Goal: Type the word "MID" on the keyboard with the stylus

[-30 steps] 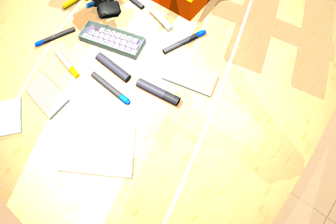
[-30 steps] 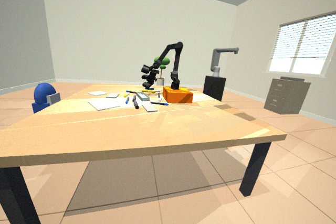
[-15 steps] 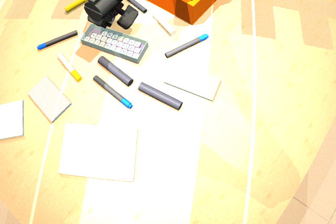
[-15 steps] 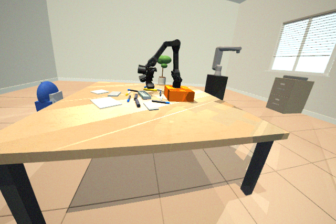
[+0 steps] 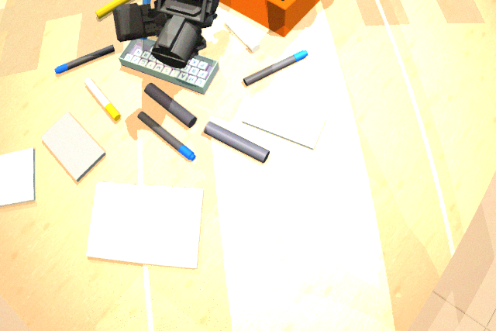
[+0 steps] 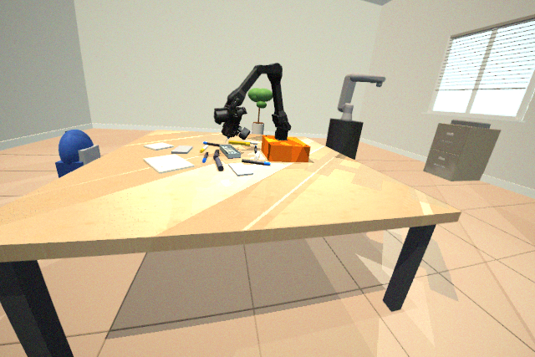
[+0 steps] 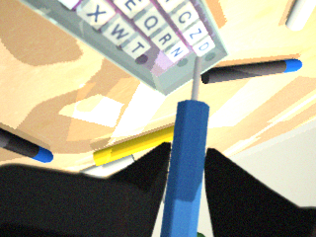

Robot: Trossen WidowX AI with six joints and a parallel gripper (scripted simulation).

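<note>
My gripper tip is now 14 cm short of the yellow-tipped pen and 9 cm above it. Round my gripper tip: blue stylus 1 cm ahead, 1 cm below; yellow pen 8 cm behind, 17 cm to the right, 9 cm below.
</note>
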